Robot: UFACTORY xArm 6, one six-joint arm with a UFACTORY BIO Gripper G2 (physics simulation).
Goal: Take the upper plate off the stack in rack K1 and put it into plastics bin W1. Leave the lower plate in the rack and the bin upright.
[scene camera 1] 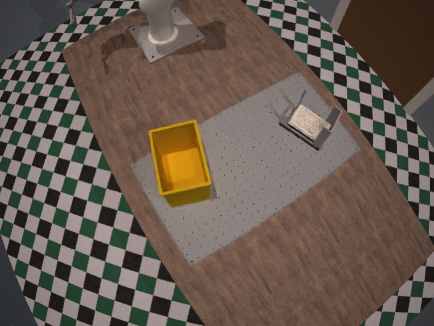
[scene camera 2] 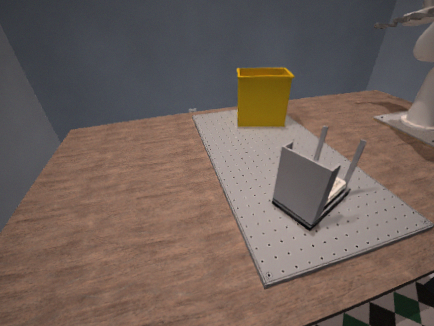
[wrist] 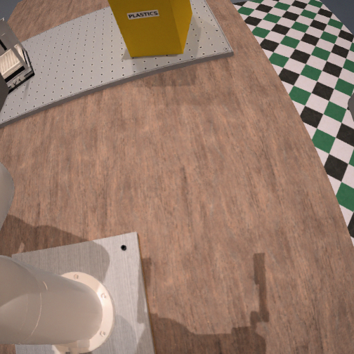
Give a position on a plastics bin W1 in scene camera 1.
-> At 182, 173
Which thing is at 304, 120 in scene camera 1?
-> A white plate.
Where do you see a plastics bin W1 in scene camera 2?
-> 263, 93
